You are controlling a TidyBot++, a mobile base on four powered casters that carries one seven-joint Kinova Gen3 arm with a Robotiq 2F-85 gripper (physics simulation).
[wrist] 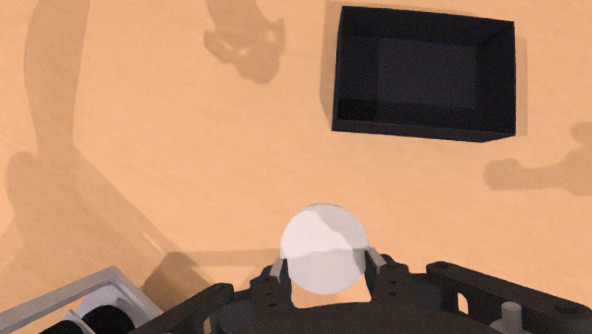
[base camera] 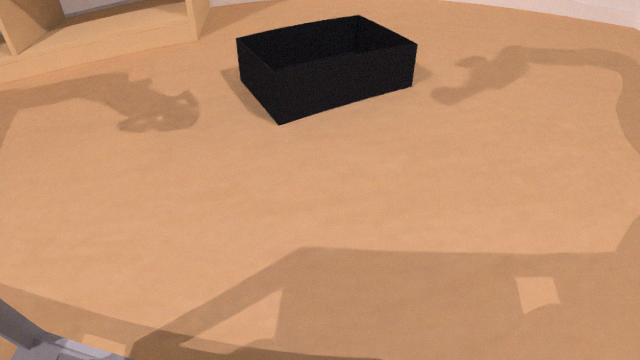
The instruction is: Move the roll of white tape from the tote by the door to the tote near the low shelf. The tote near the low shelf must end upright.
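Frame: origin at the arm's base, x ahead, y left, z up, level; millimetres.
Where they show: gripper, fingertip midpoint: (wrist: pixel 326 268).
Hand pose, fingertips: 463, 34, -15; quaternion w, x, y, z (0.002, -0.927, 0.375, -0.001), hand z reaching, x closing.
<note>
Each offset is from my fingertips to the top centre of the thing, as dx, dy, dz.
The roll of white tape @(+9, +10, +10) (wrist: pixel 325 240) is a pale round disc between the fingertips in the wrist view. My gripper (wrist: pixel 326 268) is shut on it and holds it above the floor. A black open-topped tote @(+297, +7, -282) (base camera: pixel 330 80) (wrist: pixel 425 75) stands upright on the floor, at the upper middle of the base camera view and the upper right of the wrist view. In the wrist view the tote is apart from the gripper, and its inside shows dark with no object visible in it. The gripper does not show in the base camera view.
A low wooden shelf (base camera: pixel 125 32) stands at the upper left of the base camera view, to the left of the tote. A pale wall (base camera: pixel 590 12) runs along the upper right. Part of the grey base frame (base camera: pixel 20 325) (wrist: pixel 60 300) shows at the lower left. Arm shadows fall on the wooden floor.
</note>
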